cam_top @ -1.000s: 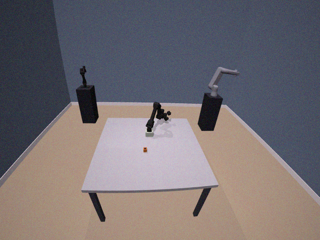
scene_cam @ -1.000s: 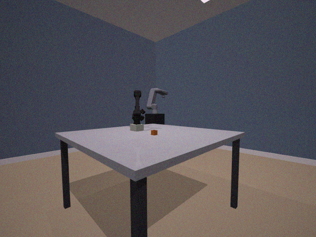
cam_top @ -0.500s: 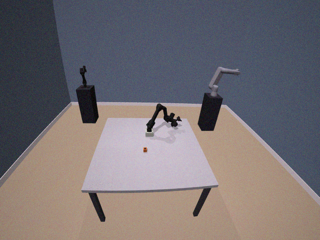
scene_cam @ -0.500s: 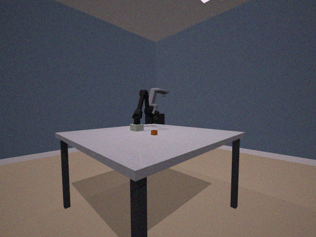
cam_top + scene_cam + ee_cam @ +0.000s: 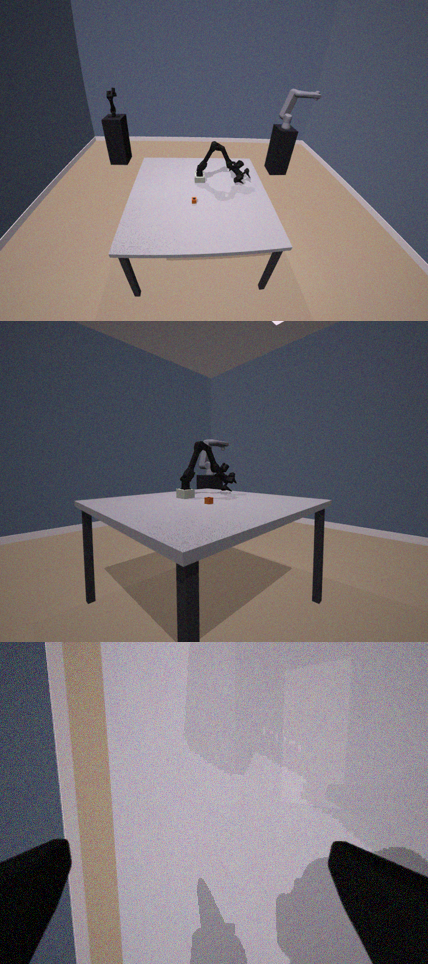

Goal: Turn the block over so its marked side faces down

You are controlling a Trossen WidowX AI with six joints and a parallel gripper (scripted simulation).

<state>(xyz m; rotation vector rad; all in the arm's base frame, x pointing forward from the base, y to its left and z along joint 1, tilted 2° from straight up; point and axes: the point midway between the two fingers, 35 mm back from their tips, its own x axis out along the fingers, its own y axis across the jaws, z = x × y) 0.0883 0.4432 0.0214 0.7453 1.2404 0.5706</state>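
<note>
My gripper tip is now 530 mm to the left of the orange block, 230 mm short of it and 30 mm above it.
</note>
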